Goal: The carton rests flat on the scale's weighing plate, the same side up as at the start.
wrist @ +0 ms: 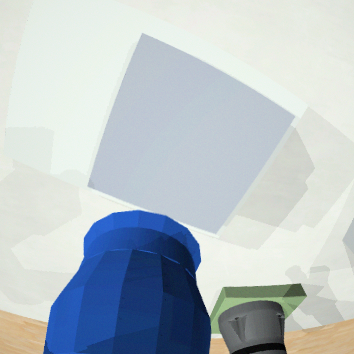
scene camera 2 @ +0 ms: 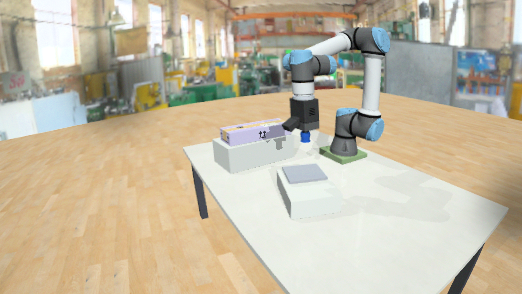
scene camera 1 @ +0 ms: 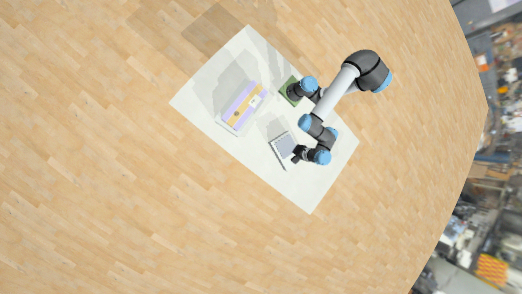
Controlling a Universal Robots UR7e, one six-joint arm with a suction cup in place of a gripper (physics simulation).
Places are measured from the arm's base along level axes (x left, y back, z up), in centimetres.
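Pixels of known places: end effector, tool point: (wrist: pixel 140 259) (scene camera 2: pixel 305 141); arm's base, origin of the base link: (wrist: pixel 249 315) (scene camera 2: pixel 343 151) (scene camera 1: pixel 294 92).
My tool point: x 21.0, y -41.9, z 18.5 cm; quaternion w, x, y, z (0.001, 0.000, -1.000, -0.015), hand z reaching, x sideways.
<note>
For each thing: its middle in the pictures, then the offset to it from my tool point. Level surfaces: height alone.
- lilac carton, body centre: (scene camera 2: pixel 256 130) (scene camera 1: pixel 244 105) dy +3.9, dx -44.7, dz -6.6 cm
- raised white block, body centre: (scene camera 2: pixel 253 148) (scene camera 1: pixel 240 108) dy +2.5, dx -45.9, dz -15.5 cm
- white scale, body centre: (wrist: pixel 143 119) (scene camera 2: pixel 306 187) (scene camera 1: pixel 287 151) dy -0.4, dx +1.9, dz -17.1 cm
- bare grey weighing plate, body centre: (wrist: pixel 185 149) (scene camera 2: pixel 304 173) (scene camera 1: pixel 286 146) dy +1.2, dx -2.2, dz -13.2 cm
- white table, its level: dz -21.4 cm
A lilac carton (scene camera 1: pixel 243 106) (scene camera 2: pixel 245 136) with a yellow band lies flat on a raised white block (scene camera 2: pixel 250 157), with arrow marks on its side. The white scale (scene camera 2: pixel 314 202) (wrist: pixel 60 100) carries a bare grey weighing plate (scene camera 1: pixel 285 145) (scene camera 2: pixel 304 173) (wrist: pixel 190 135). My gripper, a blue suction cup (scene camera 2: pixel 305 141) (wrist: pixel 142 220), points down in the air above the level of the weighing plate, apart from the carton, and holds nothing. Scene camera 1 does not show the cup under the dark tool body. The wrist view does not show the carton.
The arm's base stands on a green plate (scene camera 2: pixel 327 154) (wrist: pixel 225 299) at the table's edge. The white table (scene camera 1: pixel 310 192) (scene camera 2: pixel 400 240) bears the block, the scale and the arm. The block with the carton stands to the left of the base in scene camera 2.
</note>
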